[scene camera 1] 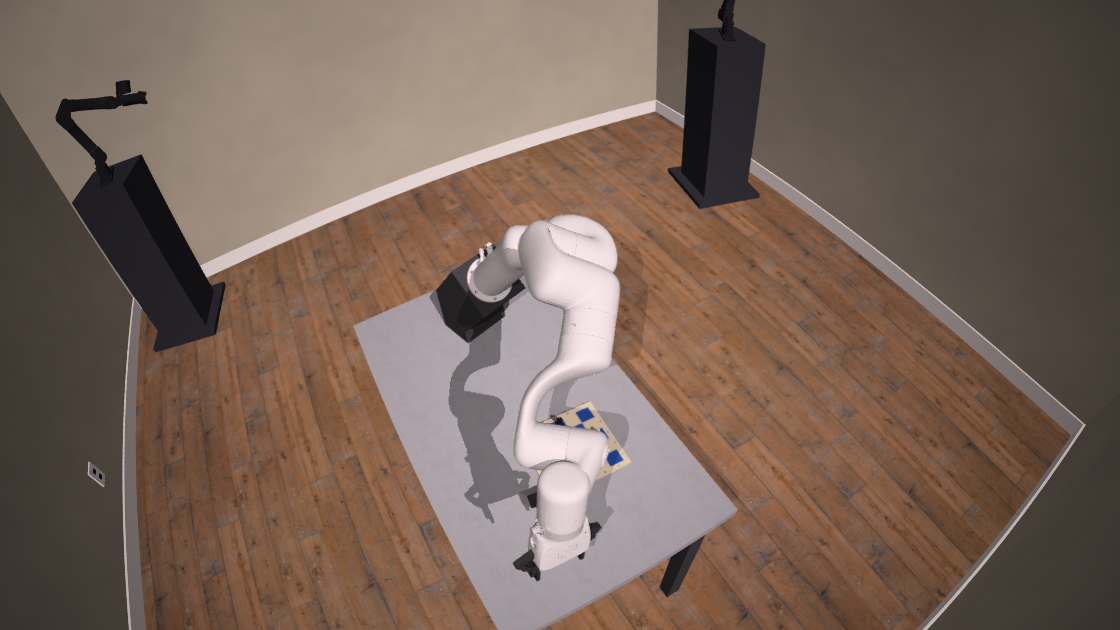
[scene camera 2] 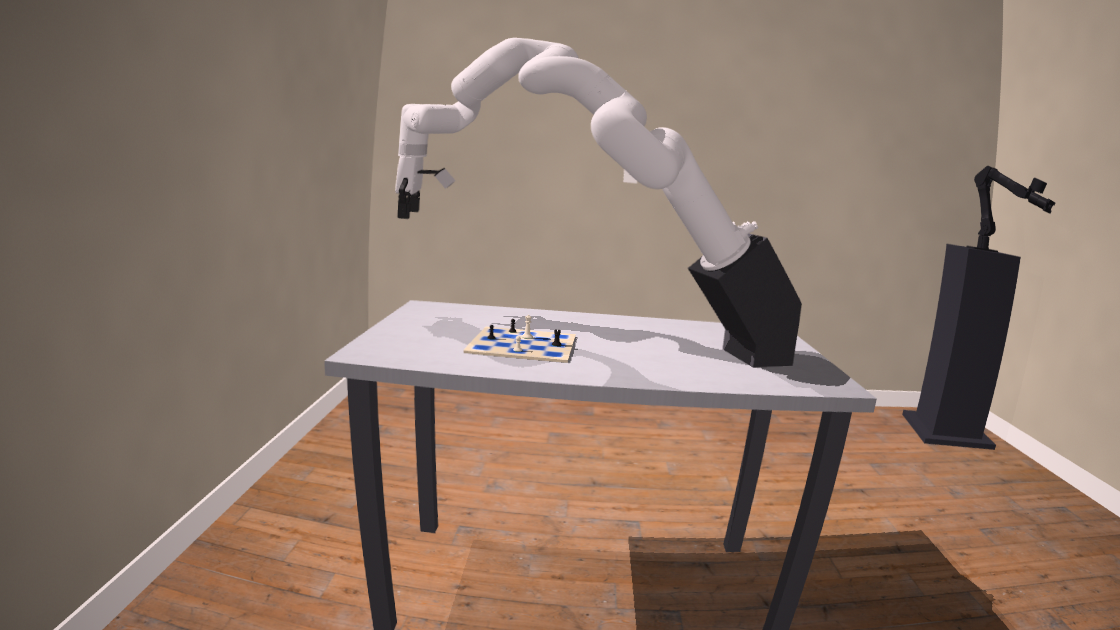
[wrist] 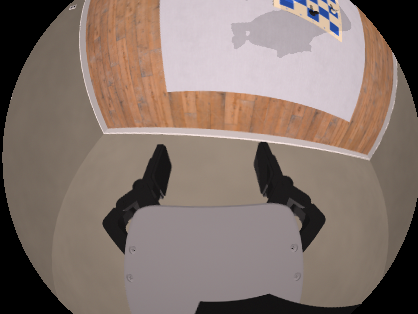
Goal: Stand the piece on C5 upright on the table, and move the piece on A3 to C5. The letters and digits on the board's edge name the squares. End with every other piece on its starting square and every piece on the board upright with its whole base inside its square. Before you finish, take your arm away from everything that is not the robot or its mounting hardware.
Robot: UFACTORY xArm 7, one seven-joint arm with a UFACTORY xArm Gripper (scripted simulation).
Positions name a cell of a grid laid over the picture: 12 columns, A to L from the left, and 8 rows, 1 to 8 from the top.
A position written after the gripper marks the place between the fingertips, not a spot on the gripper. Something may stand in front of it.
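The gripper: in scene camera 1 (F8), scene camera 2 (E3), the wrist view (G4).
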